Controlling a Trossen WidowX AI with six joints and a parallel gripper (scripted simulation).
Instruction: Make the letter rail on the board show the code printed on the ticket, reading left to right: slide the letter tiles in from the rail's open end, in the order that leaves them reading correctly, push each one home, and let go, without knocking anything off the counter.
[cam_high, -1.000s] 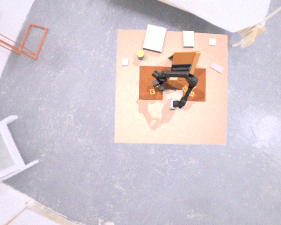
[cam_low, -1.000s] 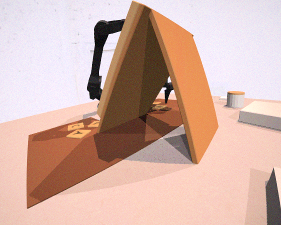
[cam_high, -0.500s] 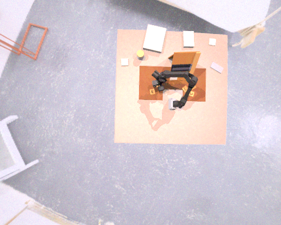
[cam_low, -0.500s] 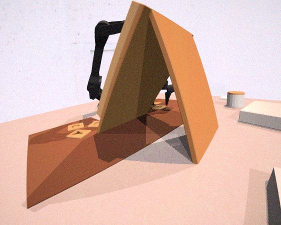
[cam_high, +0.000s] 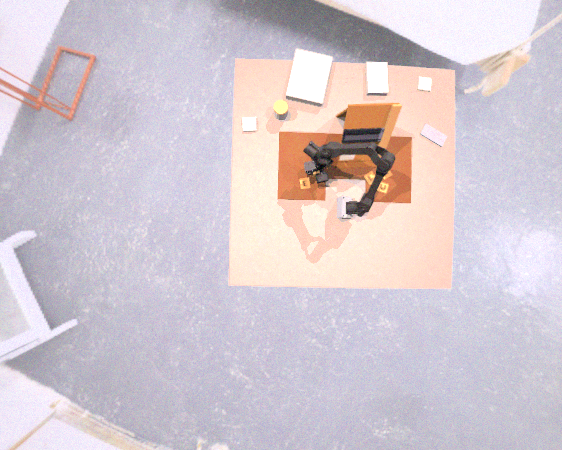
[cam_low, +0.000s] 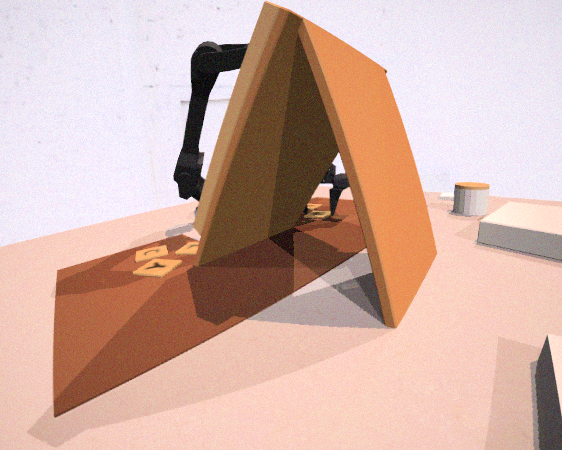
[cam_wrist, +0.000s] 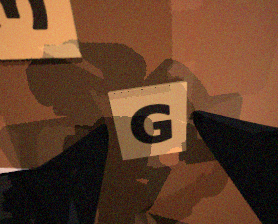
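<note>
The white ticket is 60 mm ahead of my gripper tip, 160 mm to the right of it and 80 mm above it. Also, from my gripper tip: large white box (520 mm ahead, 50 mm to the left, 20 mm above); then brown mat (20 mm behind, 170 mm to the right); then capped canister (320 mm ahead, 200 mm to the left, 30 mm above).
</note>
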